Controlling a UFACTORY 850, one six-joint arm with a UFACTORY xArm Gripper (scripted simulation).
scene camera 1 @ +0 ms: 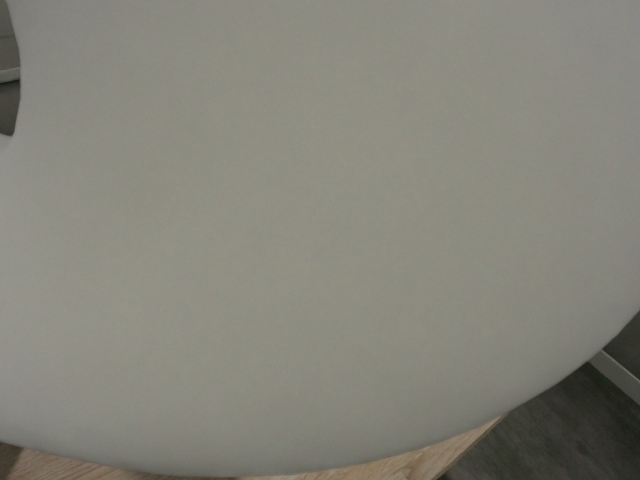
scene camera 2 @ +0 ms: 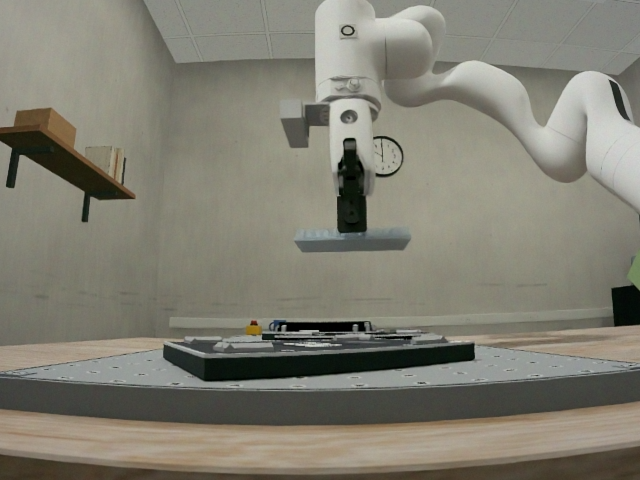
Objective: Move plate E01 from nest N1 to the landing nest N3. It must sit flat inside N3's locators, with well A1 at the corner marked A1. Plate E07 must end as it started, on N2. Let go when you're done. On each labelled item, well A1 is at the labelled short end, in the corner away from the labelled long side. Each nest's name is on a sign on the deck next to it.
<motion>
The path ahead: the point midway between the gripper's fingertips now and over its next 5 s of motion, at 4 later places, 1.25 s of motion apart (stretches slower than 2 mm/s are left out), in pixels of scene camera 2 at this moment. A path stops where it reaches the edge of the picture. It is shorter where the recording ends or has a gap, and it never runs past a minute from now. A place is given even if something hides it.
My gripper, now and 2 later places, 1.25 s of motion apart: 352, 240; 353, 278; 354, 316
</motion>
